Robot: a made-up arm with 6 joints.
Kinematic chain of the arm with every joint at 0, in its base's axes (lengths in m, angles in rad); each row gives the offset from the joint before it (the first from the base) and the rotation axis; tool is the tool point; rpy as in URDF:
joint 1: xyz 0 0 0.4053 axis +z
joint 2: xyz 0 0 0 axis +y
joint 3: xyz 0.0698 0 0.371 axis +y
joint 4: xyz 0.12 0 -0.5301 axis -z
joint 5: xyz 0 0 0 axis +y
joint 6: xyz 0.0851 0 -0.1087 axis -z
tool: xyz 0 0 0 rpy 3.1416 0 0
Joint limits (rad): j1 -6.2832..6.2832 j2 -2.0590..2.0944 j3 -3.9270..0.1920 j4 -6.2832..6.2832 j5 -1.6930..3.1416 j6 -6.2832..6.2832
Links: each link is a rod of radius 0.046 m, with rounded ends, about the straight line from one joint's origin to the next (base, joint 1, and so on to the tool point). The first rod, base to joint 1, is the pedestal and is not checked.
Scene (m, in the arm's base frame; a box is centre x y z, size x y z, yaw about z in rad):
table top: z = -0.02
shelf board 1: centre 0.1 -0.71 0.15 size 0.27 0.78 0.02 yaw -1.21
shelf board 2: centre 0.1 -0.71 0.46 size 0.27 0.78 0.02 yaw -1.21
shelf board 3: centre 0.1 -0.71 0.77 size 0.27 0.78 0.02 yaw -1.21
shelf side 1: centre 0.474 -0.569 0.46 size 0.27 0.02 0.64 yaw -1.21
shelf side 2: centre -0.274 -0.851 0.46 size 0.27 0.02 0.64 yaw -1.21
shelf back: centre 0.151 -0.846 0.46 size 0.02 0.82 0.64 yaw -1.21
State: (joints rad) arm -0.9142 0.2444 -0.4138 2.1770 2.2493 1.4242
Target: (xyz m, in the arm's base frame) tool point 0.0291 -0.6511 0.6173
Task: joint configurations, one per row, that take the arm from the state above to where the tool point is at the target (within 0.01 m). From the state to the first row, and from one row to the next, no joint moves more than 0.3 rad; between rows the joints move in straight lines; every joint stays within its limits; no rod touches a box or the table.
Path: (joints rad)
1: -1.1635 0.0808 -0.4257 2.2132 2.3134 1.4242
2: -1.4128 -0.0829 -0.4376 2.2494 2.3775 1.4242
3: -1.6620 -0.2465 -0.4496 2.2855 2.4416 1.4242
4: -1.9113 -0.4102 -0.4615 2.3217 2.5057 1.4242
5: -1.7911 -0.1830 -0.7072 2.3564 2.3476 1.4242
6: -1.6709 0.0442 -0.9529 2.3911 2.1896 1.4242

